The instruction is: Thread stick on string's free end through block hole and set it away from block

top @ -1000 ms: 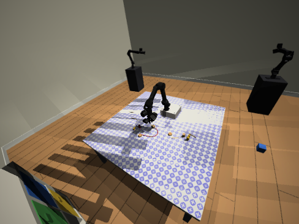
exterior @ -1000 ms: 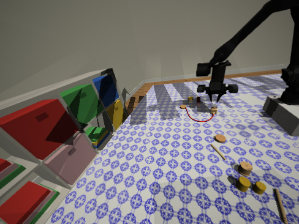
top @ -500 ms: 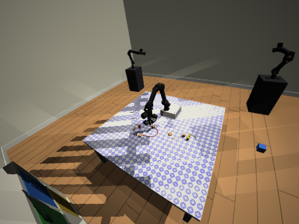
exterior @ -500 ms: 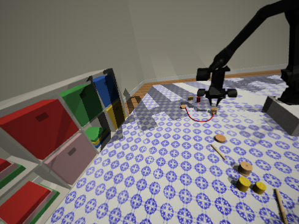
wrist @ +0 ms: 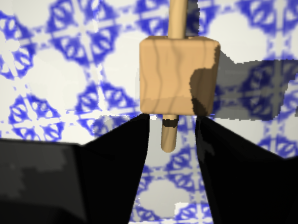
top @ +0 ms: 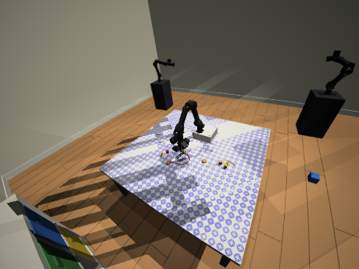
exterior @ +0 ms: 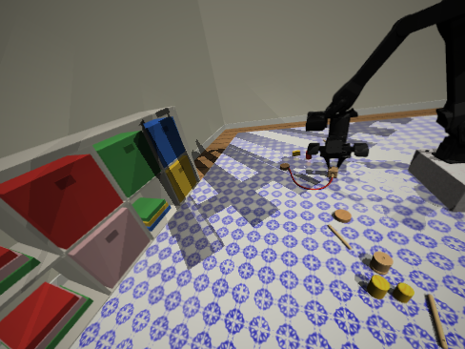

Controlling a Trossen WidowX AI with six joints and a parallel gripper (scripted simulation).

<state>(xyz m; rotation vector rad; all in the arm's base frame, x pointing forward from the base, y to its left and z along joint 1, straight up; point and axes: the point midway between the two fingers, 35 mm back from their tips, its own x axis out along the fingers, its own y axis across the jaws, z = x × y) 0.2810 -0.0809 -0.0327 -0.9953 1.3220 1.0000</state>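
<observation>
My gripper tip is now 1 cm short of the wooden block and 3 cm to the right of it. Round my gripper tip: red cylinder 7 cm ahead, 13 cm to the right, 1 cm above; round wooden button 18 cm ahead, 5 cm to the right, 1 cm below; yellow cube 12 cm ahead, 17 cm to the right.
</observation>
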